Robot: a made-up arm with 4 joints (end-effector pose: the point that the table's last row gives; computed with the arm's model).
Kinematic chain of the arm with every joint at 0, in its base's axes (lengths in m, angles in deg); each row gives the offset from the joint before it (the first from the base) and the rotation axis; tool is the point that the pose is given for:
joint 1: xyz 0 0 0.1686 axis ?
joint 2: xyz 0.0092 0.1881 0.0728 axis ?
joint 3: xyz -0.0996 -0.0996 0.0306 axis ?
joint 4: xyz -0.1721 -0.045 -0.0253 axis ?
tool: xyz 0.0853 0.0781 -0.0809
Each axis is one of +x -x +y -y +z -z.
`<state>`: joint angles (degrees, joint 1 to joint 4).
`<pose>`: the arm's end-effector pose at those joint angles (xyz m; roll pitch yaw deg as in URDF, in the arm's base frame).
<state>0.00 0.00 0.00 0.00</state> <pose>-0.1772 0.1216 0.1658 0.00 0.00 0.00</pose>
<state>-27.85 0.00 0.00 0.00</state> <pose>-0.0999 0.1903 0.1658 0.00 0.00 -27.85</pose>
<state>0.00 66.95 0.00 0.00</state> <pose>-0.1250 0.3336 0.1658 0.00 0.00 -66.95</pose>
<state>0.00 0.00 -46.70 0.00</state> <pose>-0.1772 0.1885 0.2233 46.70 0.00 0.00</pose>
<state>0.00 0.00 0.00 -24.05</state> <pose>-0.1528 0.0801 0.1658 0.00 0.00 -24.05</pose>
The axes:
joint 1: +z
joint 2: -z
joint 3: -x
joint 4: +z

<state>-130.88 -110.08 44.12 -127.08</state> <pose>-0.2101 -0.3071 0.3072 30.31 -33.74 -157.27</pose>
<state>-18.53 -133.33 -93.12 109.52</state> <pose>0.2199 -0.1664 0.2871 -99.27 -70.24 -56.47</pose>
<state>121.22 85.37 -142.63 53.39</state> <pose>-0.3423 -0.3293 0.3989 155.51 -29.16 -11.08</pose>
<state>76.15 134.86 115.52 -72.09</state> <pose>-0.3987 0.1216 0.4099 -147.21 -59.17 -5.59</pose>
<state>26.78 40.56 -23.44 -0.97</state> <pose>-0.2630 0.1887 0.1872 23.44 0.39 -14.67</pose>
